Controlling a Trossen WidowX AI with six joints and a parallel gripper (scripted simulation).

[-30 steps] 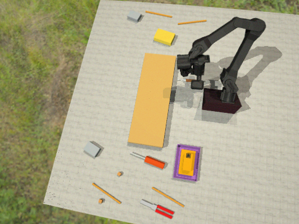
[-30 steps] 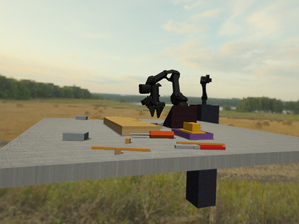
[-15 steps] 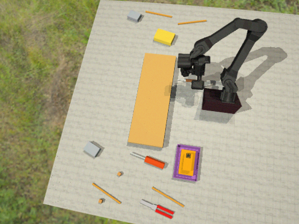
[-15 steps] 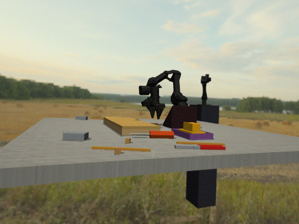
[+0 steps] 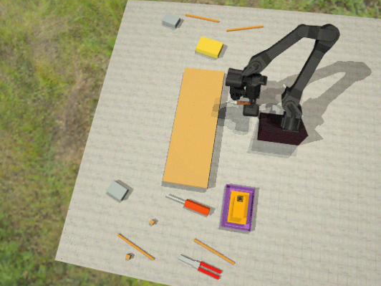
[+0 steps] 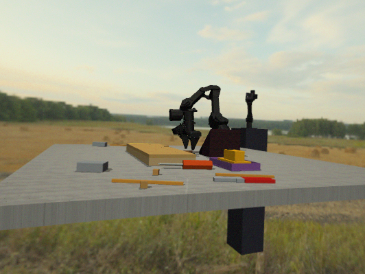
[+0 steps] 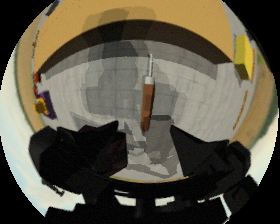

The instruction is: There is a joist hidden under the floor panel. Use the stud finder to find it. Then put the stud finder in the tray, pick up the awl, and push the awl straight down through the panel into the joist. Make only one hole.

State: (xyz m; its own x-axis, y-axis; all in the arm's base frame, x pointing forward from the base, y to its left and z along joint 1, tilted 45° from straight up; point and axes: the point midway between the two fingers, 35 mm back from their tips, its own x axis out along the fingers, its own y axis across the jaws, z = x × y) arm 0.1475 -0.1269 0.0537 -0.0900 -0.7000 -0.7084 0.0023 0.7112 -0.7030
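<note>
Right now the awl is 6 cm ahead of my gripper tip and 1 cm below it. Also, from my gripper tip: yellow block 21 cm ahead, 27 cm to the right, 1 cm below; then purple tray 2 cm ahead, 45 cm to the left, 1 cm below; then yellow stud finder 2 cm ahead, 43 cm to the left, 3 cm above.
</note>
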